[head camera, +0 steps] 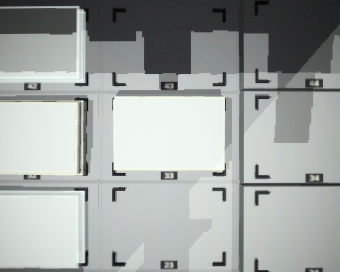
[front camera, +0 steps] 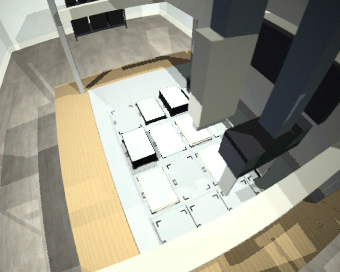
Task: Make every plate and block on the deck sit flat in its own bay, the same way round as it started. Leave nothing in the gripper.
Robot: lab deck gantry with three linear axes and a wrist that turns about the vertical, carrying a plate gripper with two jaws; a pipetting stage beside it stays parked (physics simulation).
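Seen in the pictures: gripper, fingertip midpoint: [front camera: 240, 180]; robot's base at its link origin: [front camera: 112, 112].
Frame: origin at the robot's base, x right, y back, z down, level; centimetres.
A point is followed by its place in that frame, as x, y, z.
Observation:
A cream-edged plate [front camera: 209, 159] @(-24.0, -37.3, -1.5) [head camera: 169, 134] @(-26.0, -39.2, -1.6) lies over bay 33. In the head view it sits slightly toward bay 43, covering most of the upper corner marks while the lower marks show; I cannot tell whether it is flat. My gripper [front camera: 247, 184] @(-21.2, -52.2, -15.8) is near this plate in the front view, with its jaws apart and no object visible between them. Other plates are one in bay 32 [front camera: 194, 131] @(-25.2, -24.7, -1.6) [head camera: 37, 137] @(-25.6, -24.5, -1.6), one in bay 22 [front camera: 167, 138] @(-15.0, -23.3, -1.4) [head camera: 37, 230] @(-15.2, -24.4, -1.4), one in bay 42 [head camera: 37, 55] @(-34.9, -24.3, -1.4), and a front-left plate [front camera: 157, 191] @(-3.9, -40.3, -1.4). Dark-sided blocks [front camera: 139, 144] @(-4.6, -23.6, -4.2) [front camera: 151, 108] @(-15.4, -6.7, -1.4) [front camera: 174, 97] @(-25.4, -7.3, -4.2) stand farther left and back.
The pale pipetting stage [front camera: 222, 77] hangs behind the gripper and hides part of the deck's back right. A pale frame beam [front camera: 200, 235] @(-1.4, -61.3, -40.0) crosses the front. A post [front camera: 70, 55] @(9.8, 20.7, -20.2) stands at the back left. Wooden table [front camera: 82, 175] @(17.6, -23.9, 1.0) borders the deck.

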